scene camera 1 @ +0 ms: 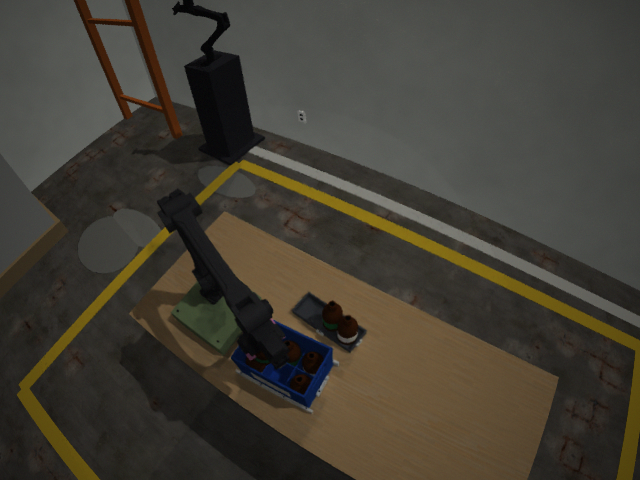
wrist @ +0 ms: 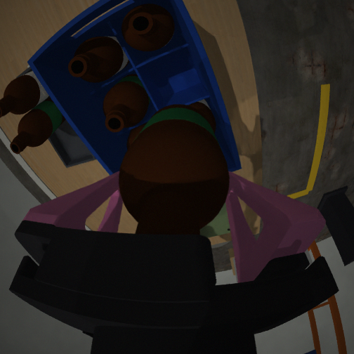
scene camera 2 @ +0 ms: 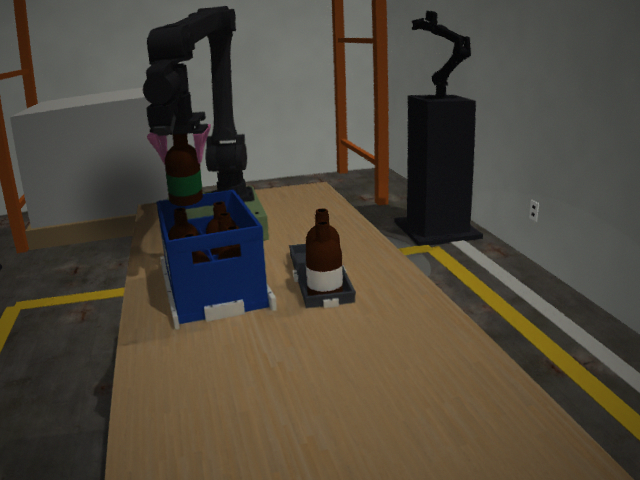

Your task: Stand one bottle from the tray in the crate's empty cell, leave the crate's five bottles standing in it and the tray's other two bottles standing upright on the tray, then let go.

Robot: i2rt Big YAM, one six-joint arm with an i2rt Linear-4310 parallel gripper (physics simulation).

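Places are measured from the arm's base along level axes (x right, y ahead, z up), in centimetres.
Pixels of known places: gripper, between the fingertips: (scene camera 2: 182, 163); arm's base, origin of its link: (scene camera 1: 216, 288).
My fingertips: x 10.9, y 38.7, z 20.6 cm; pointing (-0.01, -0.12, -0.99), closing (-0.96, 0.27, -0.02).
Ahead of a thing's pixels: the offset from my fingertips to its top centre. "spot": to the spot under its first point. Level surfaces: height alone.
My gripper (scene camera 2: 181, 160) (wrist: 173, 178) is shut on a brown bottle with a green band @[dx +0.1, dy +0.2, dz +7.6 cm] (scene camera 2: 184, 165) (wrist: 175, 150), held upright over the arm-base end of the blue crate @[dx -3.3, dy +1.9, dz -10.6 cm] (scene camera 1: 320, 381) (scene camera 2: 217, 291) (wrist: 220, 122). The empty cell (wrist: 182, 80) lies beyond the held bottle in the wrist view, on the crate's long side away from the tray. Several brown bottles stand in the other cells, two partly hidden by the held bottle. A green-banded bottle @[dx -28.1, dy +4.3, dz -12.1 cm] (scene camera 1: 331, 313) (wrist: 37, 127) and a white-banded bottle @[dx -26.6, dy +11.9, dz -12.1 cm] (scene camera 1: 347, 327) (scene camera 2: 324, 258) (wrist: 22, 95) stand upright on the dark tray @[dx -27.3, dy +3.1, dz -25.6 cm] (scene camera 1: 308, 308) (scene camera 2: 315, 300) (wrist: 75, 150).
The green base plate (scene camera 1: 204, 320) under the arm is beside the crate's near end. White brackets @[spot: dx -5.4, dy +16.6, dz -26.3 cm] (scene camera 2: 224, 310) sit around the crate's foot on the wooden table @[dz -28.1 cm] (scene camera 1: 413, 392) (scene camera 2: 310, 387). A black pedestal (scene camera 1: 219, 103) (scene camera 2: 440, 165) with another arm stands off the table.
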